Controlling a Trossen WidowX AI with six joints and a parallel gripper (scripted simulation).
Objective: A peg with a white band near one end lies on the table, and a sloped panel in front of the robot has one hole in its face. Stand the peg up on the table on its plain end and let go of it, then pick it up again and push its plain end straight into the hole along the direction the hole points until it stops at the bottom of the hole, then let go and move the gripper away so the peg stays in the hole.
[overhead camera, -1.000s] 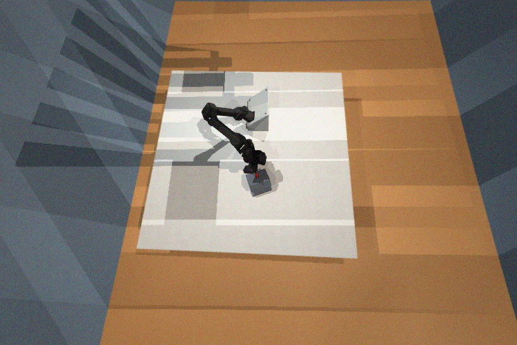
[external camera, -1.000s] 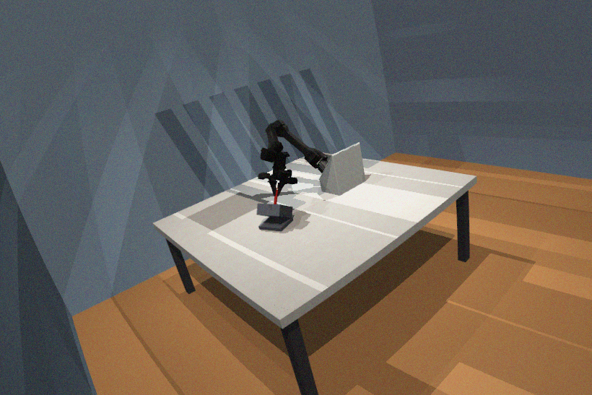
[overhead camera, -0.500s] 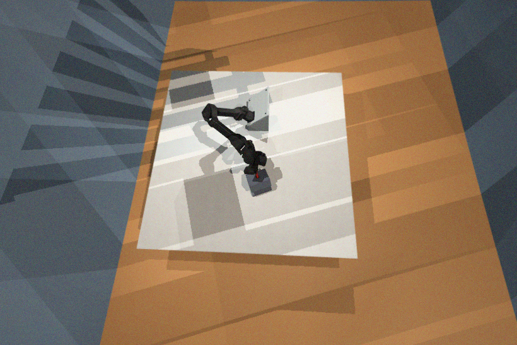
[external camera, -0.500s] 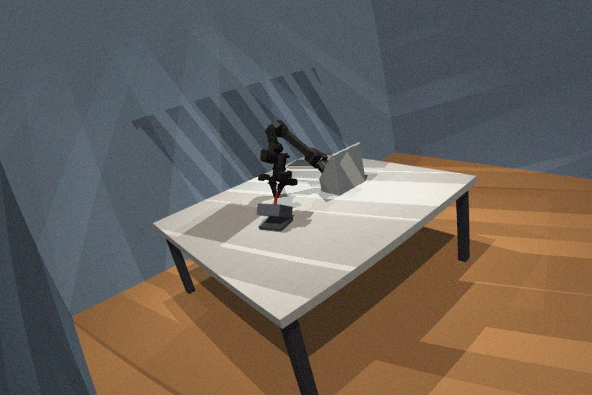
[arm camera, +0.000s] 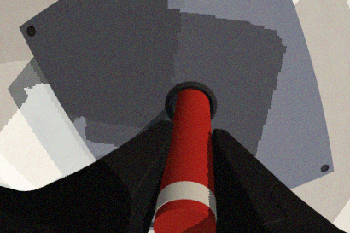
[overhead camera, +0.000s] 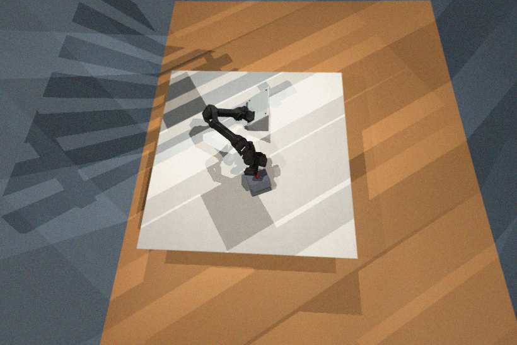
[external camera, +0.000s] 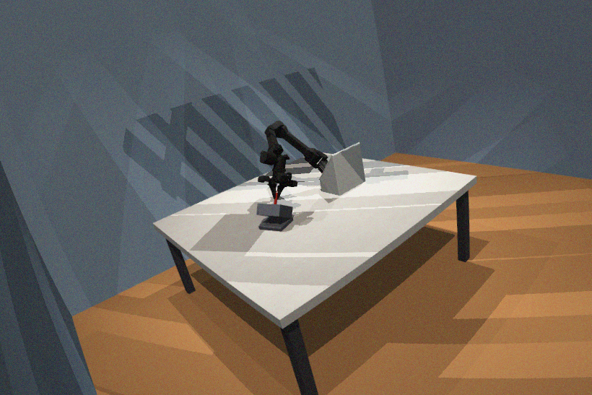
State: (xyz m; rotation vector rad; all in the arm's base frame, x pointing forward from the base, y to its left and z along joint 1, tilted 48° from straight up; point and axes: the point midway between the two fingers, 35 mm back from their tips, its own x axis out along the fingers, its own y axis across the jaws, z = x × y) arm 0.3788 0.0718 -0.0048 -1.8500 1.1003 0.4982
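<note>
Right now the grey sloped panel is 5 cm below my gripper tip, 3 cm ahead of it and 1 cm to the left of it. Also, from my gripper tip: red peg (1 cm behind, 1 cm above).
</note>
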